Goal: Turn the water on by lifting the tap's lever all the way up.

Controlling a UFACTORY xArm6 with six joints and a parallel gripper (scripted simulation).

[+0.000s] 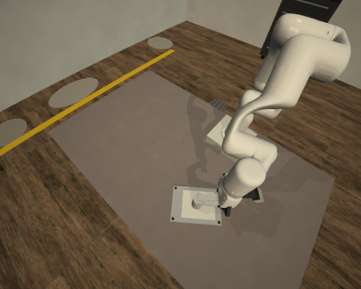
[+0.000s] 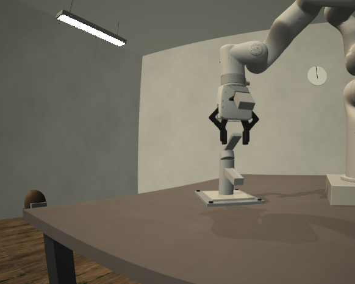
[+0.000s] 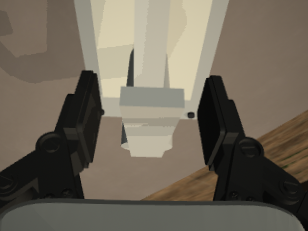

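Now: hand 3 cm short of the tap lever, 5 cm to the left of it and 3 cm above it. The rest, counted from my hand: base plate (5 cm ahead, 7 cm to the right, 18 cm below).
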